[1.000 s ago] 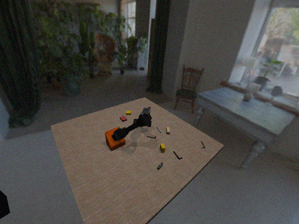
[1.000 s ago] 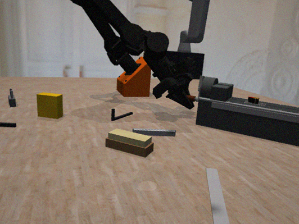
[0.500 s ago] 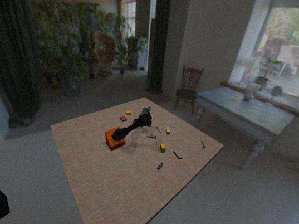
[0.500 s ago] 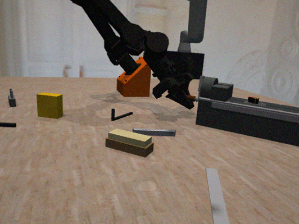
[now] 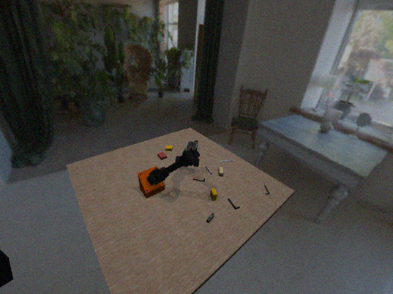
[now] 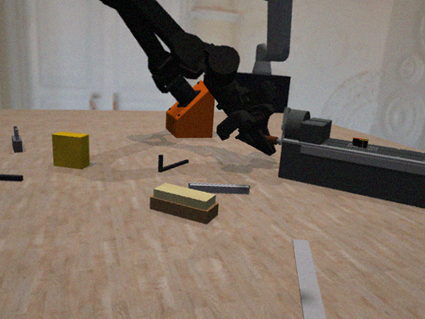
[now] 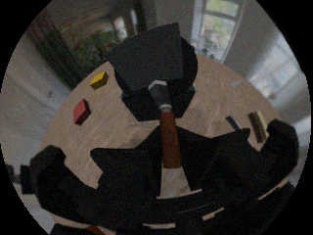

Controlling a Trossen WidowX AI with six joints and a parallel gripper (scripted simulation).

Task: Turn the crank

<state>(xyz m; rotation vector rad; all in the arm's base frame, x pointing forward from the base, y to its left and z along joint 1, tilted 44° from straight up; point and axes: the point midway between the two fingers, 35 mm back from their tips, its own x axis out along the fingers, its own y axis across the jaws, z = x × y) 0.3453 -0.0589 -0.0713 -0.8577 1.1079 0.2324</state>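
Right now my gripper tip is 3 cm below the brown crank handle, 2 cm past it and 1 cm to the left of it. The rest, counted from my gripper tip: red pointer: 12 cm ahead, 9 cm to the left, 5 cm above; then red block: 25 cm to the left, 7 cm behind, 2 cm below; then grey bar: 16 cm to the right, 8 cm ahead, 3 cm below.
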